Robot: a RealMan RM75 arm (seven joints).
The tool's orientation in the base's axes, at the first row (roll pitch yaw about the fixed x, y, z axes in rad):
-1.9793 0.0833 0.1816
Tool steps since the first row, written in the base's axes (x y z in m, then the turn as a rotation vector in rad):
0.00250 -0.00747 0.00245 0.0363 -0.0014 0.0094
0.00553 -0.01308 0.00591 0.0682 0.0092 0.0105
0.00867 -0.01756 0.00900 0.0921 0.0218 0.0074
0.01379 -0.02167 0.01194 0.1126 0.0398 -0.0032
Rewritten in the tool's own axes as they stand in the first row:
0.00090 0.00077 -0.00816 0.0345 -0.0082 -0.0122
0.00257 -0.00013 -0.01516 0.0676 -0.0136 -0.0094
0.00459 -0.00116 -0.02103 0.0936 -0.0159 -0.0016
0.00862 -0.00220 -0.02689 0.1178 -0.0136 0.0146

